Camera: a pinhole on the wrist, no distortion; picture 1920 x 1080 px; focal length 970.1 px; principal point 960.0 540.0 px. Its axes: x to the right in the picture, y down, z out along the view. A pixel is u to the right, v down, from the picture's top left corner.
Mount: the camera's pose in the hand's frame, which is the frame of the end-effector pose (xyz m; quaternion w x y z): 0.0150 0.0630 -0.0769 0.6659 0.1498 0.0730 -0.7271
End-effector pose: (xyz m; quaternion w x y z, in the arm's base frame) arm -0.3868 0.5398 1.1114 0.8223 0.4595 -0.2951 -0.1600
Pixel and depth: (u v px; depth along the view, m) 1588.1 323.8 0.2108
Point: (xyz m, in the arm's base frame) -0.4844 0.4595 1.0122
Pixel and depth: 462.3 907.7 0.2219
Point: -0.4377 0.4305 1.2896
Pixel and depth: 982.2 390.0 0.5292
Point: -0.7474 0.2839 1.1466
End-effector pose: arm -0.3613 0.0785 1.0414 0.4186 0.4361 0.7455 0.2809
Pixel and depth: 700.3 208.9 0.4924
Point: 0.0754 -0.0528 0.9570
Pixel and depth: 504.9 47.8 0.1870
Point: -0.1917 0.0458 1.0966
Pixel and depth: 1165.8 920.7 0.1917
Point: -0.3103 0.1208 0.9361
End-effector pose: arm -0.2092 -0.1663 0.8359 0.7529 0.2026 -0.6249 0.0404
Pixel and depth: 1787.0 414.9 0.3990
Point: -0.2881 -0.5561 0.6633
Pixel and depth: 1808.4 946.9 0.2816
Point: -0.2207 -0.4709 0.8621
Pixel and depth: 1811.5 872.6 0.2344
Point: -0.2120 -0.4009 0.8440
